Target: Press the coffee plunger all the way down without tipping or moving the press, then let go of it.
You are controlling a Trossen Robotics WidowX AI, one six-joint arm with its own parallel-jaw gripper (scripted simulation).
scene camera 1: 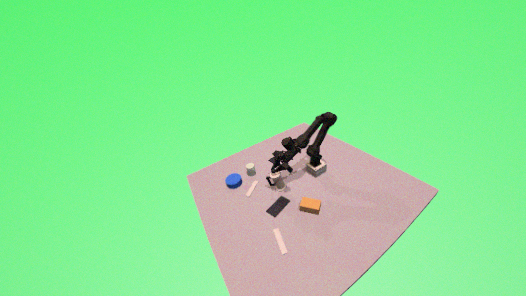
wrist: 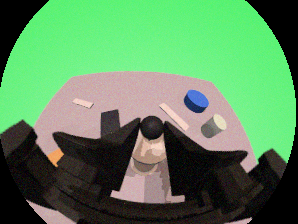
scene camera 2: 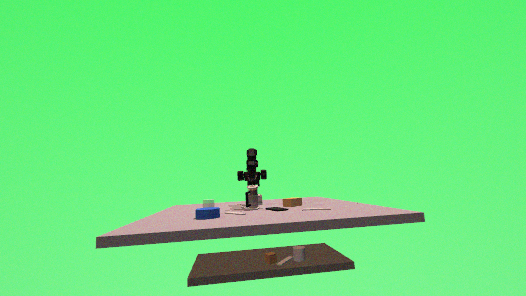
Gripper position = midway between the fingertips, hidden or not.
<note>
I see my gripper (wrist: 152, 122) and a coffee press (wrist: 149, 150).
</note>
